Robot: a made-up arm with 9 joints. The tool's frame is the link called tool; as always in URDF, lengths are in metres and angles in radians. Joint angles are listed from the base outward.
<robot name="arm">
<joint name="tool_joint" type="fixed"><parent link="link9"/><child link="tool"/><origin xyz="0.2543 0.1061 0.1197"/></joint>
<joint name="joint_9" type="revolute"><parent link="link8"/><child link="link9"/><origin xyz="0.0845 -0.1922 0.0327"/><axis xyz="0 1 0"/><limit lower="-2.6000" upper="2.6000"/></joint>
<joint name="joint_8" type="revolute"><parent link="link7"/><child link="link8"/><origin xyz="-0.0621 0.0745 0.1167"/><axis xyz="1 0 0"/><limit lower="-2.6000" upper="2.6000"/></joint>
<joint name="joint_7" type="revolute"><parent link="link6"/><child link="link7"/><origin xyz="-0.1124 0.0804 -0.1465"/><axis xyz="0 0 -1"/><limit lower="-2.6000" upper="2.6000"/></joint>
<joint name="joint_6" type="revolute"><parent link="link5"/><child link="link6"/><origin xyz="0.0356 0.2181 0.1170"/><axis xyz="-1 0 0"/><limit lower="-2.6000" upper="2.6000"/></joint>
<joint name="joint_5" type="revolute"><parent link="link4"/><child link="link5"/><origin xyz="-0.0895 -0.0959 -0.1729"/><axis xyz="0 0 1"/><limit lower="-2.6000" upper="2.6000"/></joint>
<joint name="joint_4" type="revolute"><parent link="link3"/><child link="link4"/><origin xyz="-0.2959 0.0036 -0.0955"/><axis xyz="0 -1 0"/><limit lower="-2.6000" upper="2.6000"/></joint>
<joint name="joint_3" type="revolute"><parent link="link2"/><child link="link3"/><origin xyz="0.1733 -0.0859 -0.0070"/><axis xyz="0 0 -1"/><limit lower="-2.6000" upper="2.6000"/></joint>
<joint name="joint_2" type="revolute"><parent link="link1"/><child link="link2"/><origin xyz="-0.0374 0.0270 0.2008"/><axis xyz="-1 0 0"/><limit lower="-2.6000" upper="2.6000"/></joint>
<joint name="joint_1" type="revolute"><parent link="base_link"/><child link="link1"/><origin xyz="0.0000 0.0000 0.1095"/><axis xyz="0 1 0"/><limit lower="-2.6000" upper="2.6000"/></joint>
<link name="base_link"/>
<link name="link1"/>
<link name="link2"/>
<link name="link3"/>
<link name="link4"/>
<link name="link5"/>
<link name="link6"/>
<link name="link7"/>
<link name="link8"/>
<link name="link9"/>
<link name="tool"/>
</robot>
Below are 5 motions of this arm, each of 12 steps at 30 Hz.
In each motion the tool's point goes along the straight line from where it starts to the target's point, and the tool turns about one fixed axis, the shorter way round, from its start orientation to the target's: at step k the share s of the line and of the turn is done. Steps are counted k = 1, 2, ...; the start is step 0. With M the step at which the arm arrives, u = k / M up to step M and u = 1 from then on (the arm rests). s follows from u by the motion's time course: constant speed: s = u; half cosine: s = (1 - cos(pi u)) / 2; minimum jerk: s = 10 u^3 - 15 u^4 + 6 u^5.
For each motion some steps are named. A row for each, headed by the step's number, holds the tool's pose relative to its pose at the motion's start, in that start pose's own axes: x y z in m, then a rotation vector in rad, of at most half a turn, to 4 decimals.
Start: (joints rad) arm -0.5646 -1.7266 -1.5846 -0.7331 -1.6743 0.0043 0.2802 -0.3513 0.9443
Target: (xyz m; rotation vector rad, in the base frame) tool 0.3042 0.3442 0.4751 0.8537 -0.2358 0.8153
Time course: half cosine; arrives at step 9
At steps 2, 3, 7, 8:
2: -0.0295 0.0207 0.0120 -0.0076 -0.0613 0.0998
3: -0.0630 0.0443 0.0256 -0.0162 -0.1311 0.2132
7: -0.2224 0.1565 0.0905 -0.0571 -0.4630 0.7532
8: -0.2442 0.1718 0.0994 -0.0627 -0.5085 0.8272

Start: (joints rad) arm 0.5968 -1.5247 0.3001 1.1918 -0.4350 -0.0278 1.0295 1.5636 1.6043
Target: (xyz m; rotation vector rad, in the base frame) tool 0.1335 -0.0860 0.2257 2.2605 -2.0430 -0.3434
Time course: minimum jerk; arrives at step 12
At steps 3, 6, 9, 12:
3: -0.0022 0.0074 0.0090 0.0675 -0.0105 0.0278
6: -0.0106 0.0356 0.0435 0.3261 -0.0505 0.1341
9: -0.0190 0.0638 0.0779 0.5846 -0.0905 0.2405
12: -0.0212 0.0711 0.0869 0.6521 -0.1010 0.2682

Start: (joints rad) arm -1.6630 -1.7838 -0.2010 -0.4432 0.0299 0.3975 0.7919 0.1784 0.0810
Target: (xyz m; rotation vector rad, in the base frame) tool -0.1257 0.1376 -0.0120 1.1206 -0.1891 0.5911
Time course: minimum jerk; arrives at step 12
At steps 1, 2, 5, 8, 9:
1: 0.0000 0.0002 -0.0002 0.0005 0.0015 -0.0031
2: 0.0002 0.0017 -0.0016 0.0033 0.0102 -0.0219
5: 0.0018 0.0166 -0.0155 0.0321 0.0998 -0.2135
8: 0.0041 0.0379 -0.0352 0.0731 0.2275 -0.4868
9: 0.0046 0.0430 -0.0400 0.0829 0.2581 -0.5523

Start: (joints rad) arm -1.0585 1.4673 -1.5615 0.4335 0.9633 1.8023 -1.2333 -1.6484 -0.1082
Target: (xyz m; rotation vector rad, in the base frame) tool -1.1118 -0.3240 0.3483 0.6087 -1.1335 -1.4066
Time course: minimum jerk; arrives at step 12
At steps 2, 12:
2: -0.0196 -0.0122 -0.0211 0.0339 -0.0408 -0.0150
12: -0.5511 -0.3450 -0.5951 0.9559 -1.1488 -0.4240

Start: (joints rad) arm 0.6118 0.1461 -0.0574 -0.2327 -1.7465 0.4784 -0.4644 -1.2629 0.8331
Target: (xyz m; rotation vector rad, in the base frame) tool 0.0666 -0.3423 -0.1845 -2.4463 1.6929 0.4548
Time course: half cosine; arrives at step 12
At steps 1, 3, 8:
1: -0.0032 0.0022 0.0019 -0.0098 -0.0160 -0.0079
3: -0.0275 0.0185 0.0163 -0.0843 -0.1377 -0.0681
8: -0.1406 0.0947 0.0835 -0.4317 -0.7052 -0.3488

